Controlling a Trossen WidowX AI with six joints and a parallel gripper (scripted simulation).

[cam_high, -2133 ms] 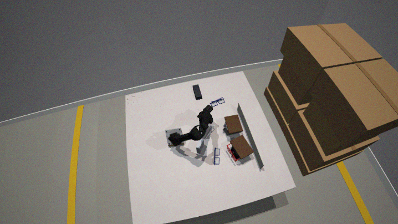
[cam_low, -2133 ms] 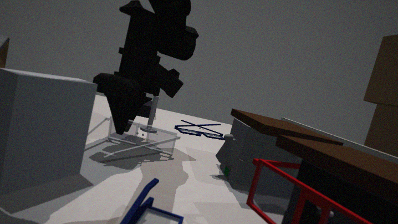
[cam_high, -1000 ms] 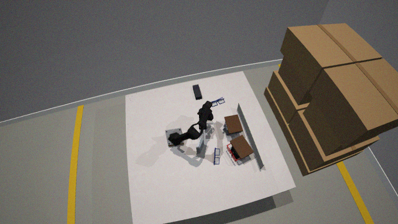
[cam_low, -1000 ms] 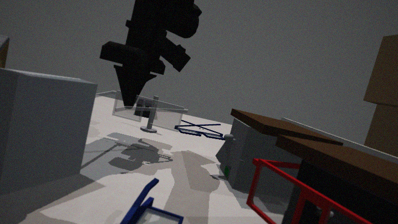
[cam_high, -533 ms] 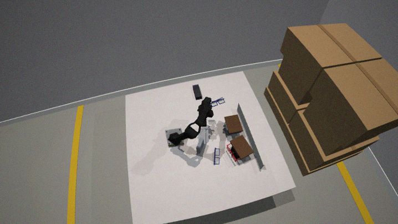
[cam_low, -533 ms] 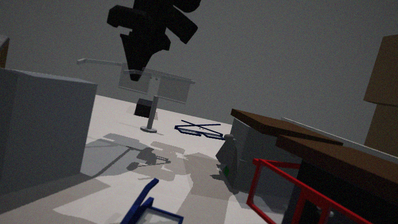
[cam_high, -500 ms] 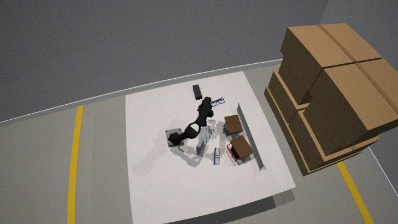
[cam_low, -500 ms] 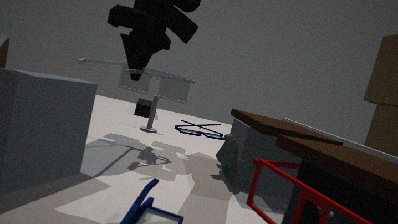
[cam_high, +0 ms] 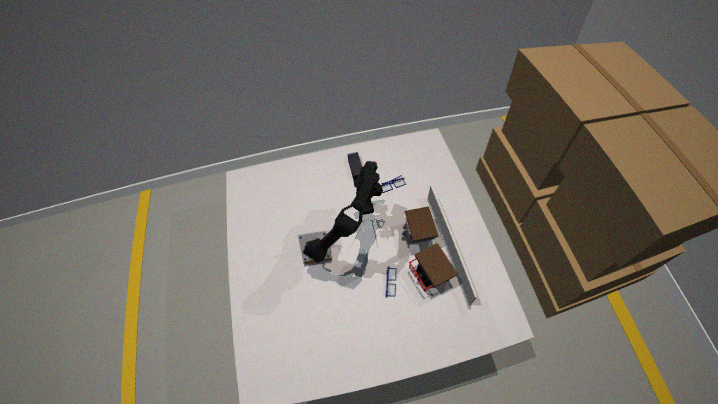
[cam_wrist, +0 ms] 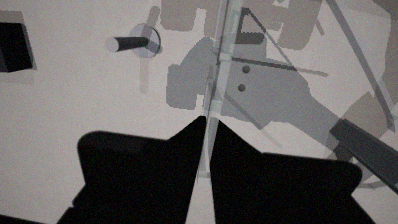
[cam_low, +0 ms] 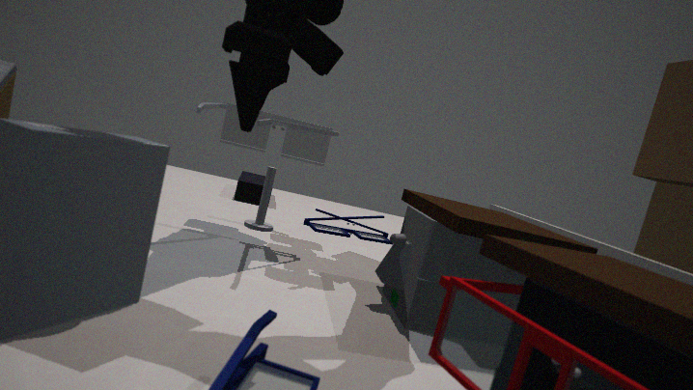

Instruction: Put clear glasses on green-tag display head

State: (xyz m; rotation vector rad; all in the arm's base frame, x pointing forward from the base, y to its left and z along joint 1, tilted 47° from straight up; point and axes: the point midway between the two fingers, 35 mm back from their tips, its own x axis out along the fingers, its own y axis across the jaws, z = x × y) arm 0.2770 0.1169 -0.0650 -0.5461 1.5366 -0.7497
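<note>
Right now the small post is 50 mm ahead of my gripper tip, 80 mm to the left of it and 100 mm below it. Also, from my gripper tip: black box: 40 mm ahead, 330 mm to the left, 110 mm below; then grey block: 90 mm behind, 250 mm to the right, 70 mm below; then grey display head: 200 mm ahead, 160 mm to the right, 70 mm below.
</note>
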